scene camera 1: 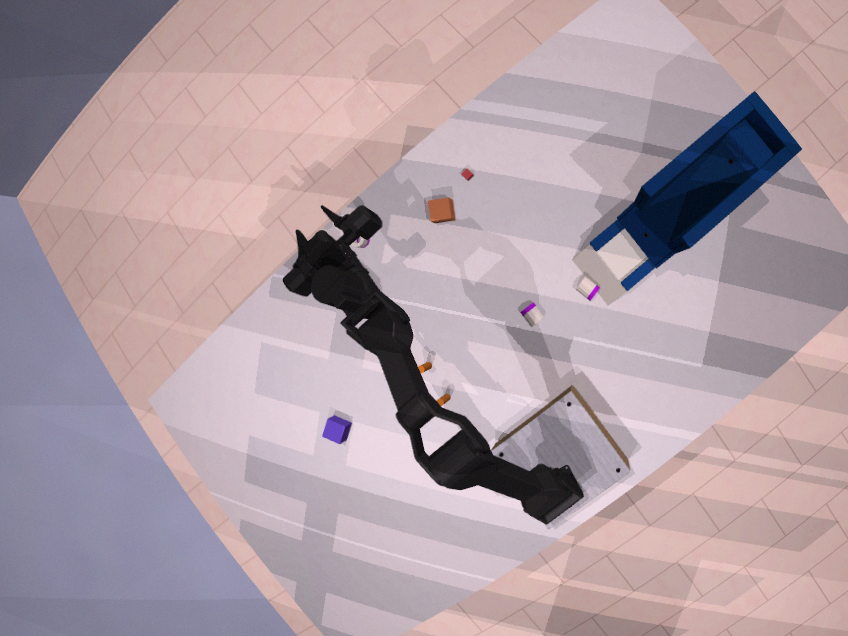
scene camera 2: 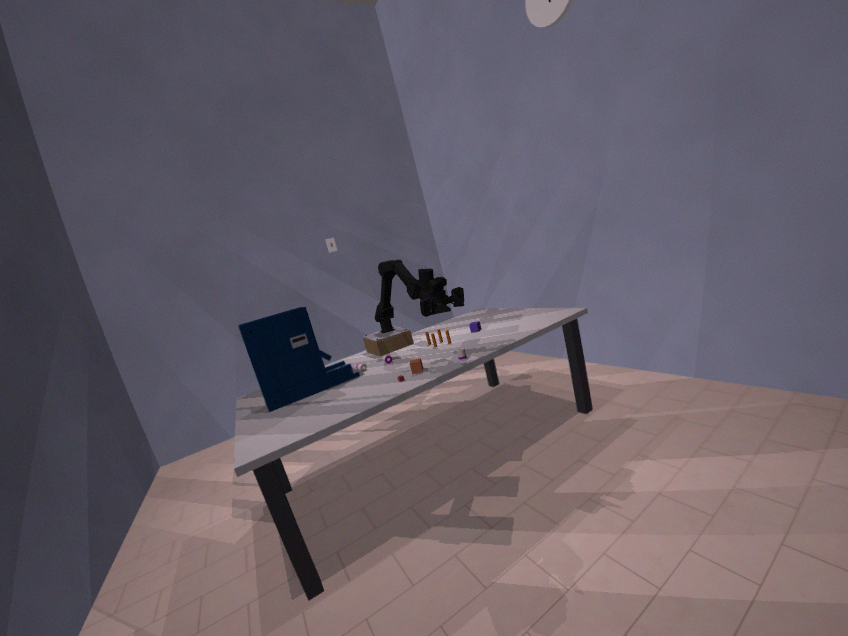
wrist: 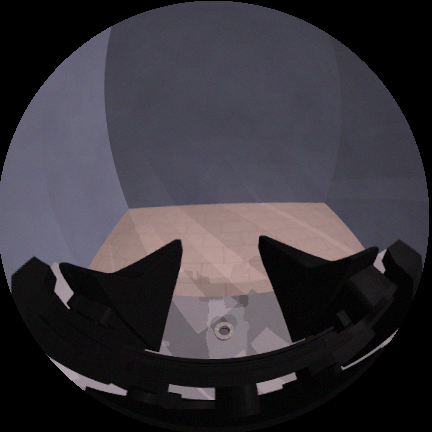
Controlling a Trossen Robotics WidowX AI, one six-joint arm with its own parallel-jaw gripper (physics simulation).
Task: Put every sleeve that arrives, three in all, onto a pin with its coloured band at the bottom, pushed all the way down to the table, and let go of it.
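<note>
One white sleeve (scene camera 1: 363,242) (scene camera 2: 462,353) (wrist: 223,337) stands upright near the table edge, its purple band at the bottom; in scene camera 1 the gripper partly hides it. A second sleeve (scene camera 1: 532,314) (scene camera 2: 388,359) lies on its side on the table. A third sleeve (scene camera 1: 586,286) (scene camera 2: 360,367) lies on its side at the chute mouth. Several orange pins (scene camera 1: 443,398) (scene camera 2: 448,336) stand upright near the arm base with no sleeve visible on them; the arm hides some in scene camera 1. My gripper (scene camera 1: 310,219) (wrist: 220,243) is open and empty, high above the table near the upright sleeve.
A blue chute (scene camera 1: 698,151) (scene camera 2: 284,359) stands beyond the third sleeve. An orange block (scene camera 1: 440,210) (scene camera 2: 416,366), a small red cube (scene camera 1: 467,174) (scene camera 2: 400,378) and a purple cube (scene camera 1: 335,429) (scene camera 2: 474,327) rest on the table. The arm stands on a wood-sided base (scene camera 1: 541,438) (scene camera 2: 390,344).
</note>
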